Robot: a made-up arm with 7 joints.
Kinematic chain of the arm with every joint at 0, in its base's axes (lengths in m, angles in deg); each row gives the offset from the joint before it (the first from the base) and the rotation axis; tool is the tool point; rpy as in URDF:
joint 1: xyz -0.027 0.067 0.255 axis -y
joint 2: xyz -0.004 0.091 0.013 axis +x
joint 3: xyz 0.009 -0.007 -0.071 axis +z
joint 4: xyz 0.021 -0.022 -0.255 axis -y
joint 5: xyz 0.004 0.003 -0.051 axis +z
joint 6: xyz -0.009 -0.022 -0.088 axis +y
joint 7: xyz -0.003 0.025 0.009 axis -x
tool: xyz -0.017 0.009 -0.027 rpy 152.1 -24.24 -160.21
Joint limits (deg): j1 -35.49..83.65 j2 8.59..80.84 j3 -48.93..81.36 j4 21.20..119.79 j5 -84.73..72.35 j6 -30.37..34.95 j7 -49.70..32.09
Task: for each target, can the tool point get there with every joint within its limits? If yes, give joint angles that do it. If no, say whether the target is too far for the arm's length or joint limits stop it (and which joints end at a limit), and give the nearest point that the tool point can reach.
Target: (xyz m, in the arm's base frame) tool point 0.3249 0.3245 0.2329
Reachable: yes | joints 60.27 18.18 16.17 72.43 -71.46 26.37 -2.14
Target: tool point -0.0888 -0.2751 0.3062
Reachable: no: joint limits stop it (at a limit: joint 1, joint 2, joint 3, joint 4, joint 5, joint 7) | nearest point -0.1140 0.0391 0.0036 | short by 0.437 m
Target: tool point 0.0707 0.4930 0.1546
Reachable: yes | joints -11.59 54.26 42.77 89.27 -52.62 10.88 -22.62
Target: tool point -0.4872 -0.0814 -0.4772
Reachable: no: too far | nearest point -0.2635 0.1216 -0.1510 | short by 0.445 m
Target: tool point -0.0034 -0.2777 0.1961
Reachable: no: joint limits stop it (at a limit: joint 2, joint 3, joint 4, joint 5, joint 7) | nearest point 0.0716 0.0394 0.0089 | short by 0.376 m
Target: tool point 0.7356 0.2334 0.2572
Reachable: no: too far | nearest point 0.4498 0.2056 0.2564 | short by 0.287 m
